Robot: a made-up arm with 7 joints. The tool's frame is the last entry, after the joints. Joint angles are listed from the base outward. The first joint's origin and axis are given. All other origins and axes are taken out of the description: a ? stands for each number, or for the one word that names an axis. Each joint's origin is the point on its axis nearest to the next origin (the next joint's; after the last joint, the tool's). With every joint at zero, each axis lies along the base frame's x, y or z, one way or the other. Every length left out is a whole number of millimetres.
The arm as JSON. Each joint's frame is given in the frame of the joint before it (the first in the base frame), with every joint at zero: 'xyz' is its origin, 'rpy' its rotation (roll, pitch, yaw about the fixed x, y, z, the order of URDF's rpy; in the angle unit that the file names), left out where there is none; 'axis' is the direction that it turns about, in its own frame. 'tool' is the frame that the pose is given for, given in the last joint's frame.
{
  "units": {
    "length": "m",
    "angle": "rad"
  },
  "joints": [
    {
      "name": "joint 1",
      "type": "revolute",
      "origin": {
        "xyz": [
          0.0,
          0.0,
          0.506
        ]
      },
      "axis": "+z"
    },
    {
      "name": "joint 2",
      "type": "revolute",
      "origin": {
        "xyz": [
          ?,
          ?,
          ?
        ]
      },
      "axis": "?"
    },
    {
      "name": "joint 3",
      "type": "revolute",
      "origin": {
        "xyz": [
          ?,
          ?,
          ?
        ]
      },
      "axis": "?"
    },
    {
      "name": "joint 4",
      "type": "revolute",
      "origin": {
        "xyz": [
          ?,
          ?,
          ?
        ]
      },
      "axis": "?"
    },
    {
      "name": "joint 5",
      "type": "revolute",
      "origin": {
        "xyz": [
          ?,
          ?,
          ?
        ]
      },
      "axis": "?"
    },
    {
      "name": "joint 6",
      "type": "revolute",
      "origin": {
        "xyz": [
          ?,
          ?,
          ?
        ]
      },
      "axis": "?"
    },
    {
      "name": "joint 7",
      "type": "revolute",
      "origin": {
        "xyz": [
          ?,
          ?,
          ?
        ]
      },
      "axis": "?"
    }
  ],
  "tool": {
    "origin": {
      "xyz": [
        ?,
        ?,
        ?
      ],
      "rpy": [
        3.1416,
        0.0,
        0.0
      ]
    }
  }
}
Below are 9 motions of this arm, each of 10 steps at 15 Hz.
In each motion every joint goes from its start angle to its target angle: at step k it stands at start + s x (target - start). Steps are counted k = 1, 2, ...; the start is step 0. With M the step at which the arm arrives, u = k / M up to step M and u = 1 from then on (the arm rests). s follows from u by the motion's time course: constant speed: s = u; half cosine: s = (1 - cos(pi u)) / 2; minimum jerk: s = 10 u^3 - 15 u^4 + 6 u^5.
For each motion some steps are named. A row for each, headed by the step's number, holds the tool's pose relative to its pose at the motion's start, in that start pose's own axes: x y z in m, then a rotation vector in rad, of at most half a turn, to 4 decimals.
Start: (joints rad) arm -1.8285 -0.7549 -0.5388 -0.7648 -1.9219 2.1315 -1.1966
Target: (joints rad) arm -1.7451 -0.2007 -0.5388 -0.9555 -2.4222 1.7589 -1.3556
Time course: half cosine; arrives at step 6
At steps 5, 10:
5: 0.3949 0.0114 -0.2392 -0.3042 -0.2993 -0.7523
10: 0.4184 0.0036 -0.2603 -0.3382 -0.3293 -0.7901

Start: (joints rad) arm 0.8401 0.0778 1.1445 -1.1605 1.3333 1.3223 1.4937
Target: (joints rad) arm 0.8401 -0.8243 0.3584 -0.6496 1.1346 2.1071 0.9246
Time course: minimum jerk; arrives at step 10
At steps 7, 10:
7: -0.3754 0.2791 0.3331 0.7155 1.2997 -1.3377
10: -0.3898 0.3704 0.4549 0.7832 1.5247 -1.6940

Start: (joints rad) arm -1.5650 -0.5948 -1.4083 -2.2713 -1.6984 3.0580 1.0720
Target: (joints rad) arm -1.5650 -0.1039 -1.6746 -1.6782 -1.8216 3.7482 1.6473
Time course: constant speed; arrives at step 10
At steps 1, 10:
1: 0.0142 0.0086 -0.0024 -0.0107 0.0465 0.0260
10: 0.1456 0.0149 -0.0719 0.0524 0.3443 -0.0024

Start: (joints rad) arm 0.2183 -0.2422 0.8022 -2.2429 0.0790 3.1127 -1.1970
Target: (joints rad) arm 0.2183 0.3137 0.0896 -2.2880 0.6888 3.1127 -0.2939
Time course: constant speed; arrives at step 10
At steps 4, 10:
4: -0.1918 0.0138 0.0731 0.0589 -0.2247 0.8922
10: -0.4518 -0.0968 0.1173 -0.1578 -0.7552 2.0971

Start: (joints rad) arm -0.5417 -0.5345 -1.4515 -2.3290 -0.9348 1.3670 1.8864
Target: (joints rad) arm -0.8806 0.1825 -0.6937 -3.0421 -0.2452 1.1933 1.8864
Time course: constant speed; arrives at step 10
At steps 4, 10:
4: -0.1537 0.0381 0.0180 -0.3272 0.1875 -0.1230
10: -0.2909 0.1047 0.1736 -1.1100 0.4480 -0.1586

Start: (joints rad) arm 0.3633 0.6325 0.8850 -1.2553 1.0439 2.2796 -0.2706
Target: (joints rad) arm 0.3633 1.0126 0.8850 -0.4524 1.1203 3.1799 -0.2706
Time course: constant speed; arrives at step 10
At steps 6, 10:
6: 0.0618 0.0306 -0.1525 0.1033 0.8380 0.0240
10: 0.0509 0.0760 -0.2487 0.1495 1.4057 0.1210

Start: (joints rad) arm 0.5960 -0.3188 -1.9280 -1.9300 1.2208 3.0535 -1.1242
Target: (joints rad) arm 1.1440 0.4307 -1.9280 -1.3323 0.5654 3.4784 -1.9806
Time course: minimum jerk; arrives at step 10
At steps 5, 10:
5: 0.0572 -0.3191 -0.1134 -0.1160 0.5122 -1.1474
10: -0.0809 -0.5801 -0.3617 -0.4677 1.3829 -1.9058

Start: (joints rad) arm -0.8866 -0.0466 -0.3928 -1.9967 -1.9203 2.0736 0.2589
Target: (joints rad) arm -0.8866 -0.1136 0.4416 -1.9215 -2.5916 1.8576 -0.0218
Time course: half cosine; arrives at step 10
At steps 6, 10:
6: 0.0410 0.0632 -0.2310 -0.6746 0.3639 -0.1195
10: 0.0143 0.0848 -0.3610 -1.0590 0.4635 -0.0457

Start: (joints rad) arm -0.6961 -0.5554 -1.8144 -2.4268 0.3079 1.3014 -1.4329
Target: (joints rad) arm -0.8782 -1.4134 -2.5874 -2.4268 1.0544 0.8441 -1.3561
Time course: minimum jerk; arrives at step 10
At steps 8, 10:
8: -0.3064 0.1711 0.1020 0.9303 1.5564 -0.6356
10: -0.3151 0.1854 0.1182 0.9884 1.6430 -0.6806

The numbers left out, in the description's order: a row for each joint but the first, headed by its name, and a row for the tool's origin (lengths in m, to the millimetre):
joint 2: xyz 0.0 0.0 0.0, axis +y
joint 3: xyz 0.0 0.0 0.399, axis +z
joint 4: xyz 0.079 0.0 0.0, axis -y
joint 5: xyz -0.073 0.0 0.338, axis +z
joint 6: xyz 0.0 0.0 0.0, axis -y
joint 7: xyz 0.075 0.0 0.0, axis -z
tool: xyz 0.0 0.0 0.0

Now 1 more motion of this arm.
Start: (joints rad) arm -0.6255 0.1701 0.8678 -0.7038 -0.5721 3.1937 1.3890
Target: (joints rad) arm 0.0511 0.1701 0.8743 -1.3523 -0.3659 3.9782 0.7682
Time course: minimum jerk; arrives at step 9
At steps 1, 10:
1: -0.0034 0.0008 0.0004 0.0065 -0.0079 0.0011
10: -0.3035 -0.0207 -0.1013 0.5864 -0.3423 0.2203

